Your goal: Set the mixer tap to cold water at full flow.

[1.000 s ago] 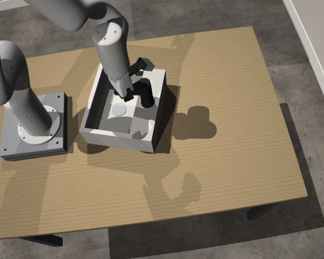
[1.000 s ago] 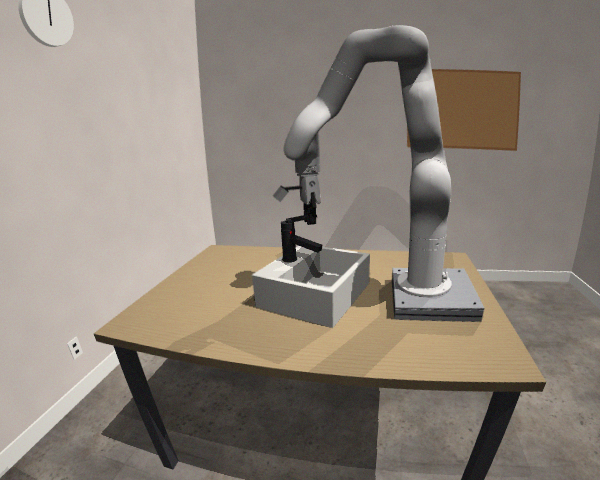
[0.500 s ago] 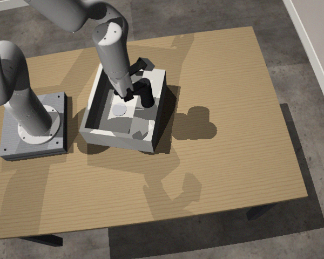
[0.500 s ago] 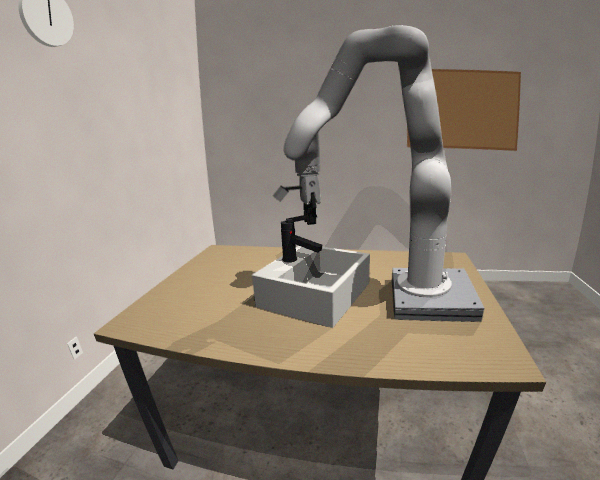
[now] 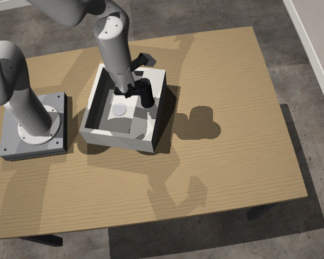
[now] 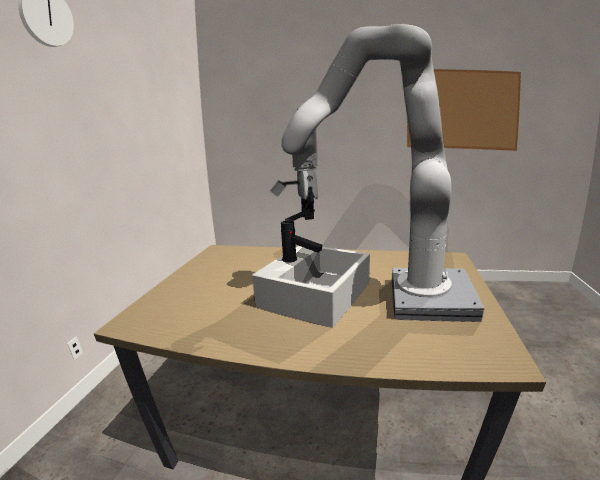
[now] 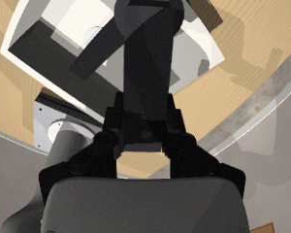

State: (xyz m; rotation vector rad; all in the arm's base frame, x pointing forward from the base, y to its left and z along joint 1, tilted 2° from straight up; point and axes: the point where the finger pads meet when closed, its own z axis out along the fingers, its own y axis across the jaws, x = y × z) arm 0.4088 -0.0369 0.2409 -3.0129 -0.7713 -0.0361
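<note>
My gripper is now 20 mm short of the lever, 10 mm to the right of it and 10 mm above it. Round my hand: white sink basin: 50 mm behind, 70 mm to the left, 250 mm below.
</note>
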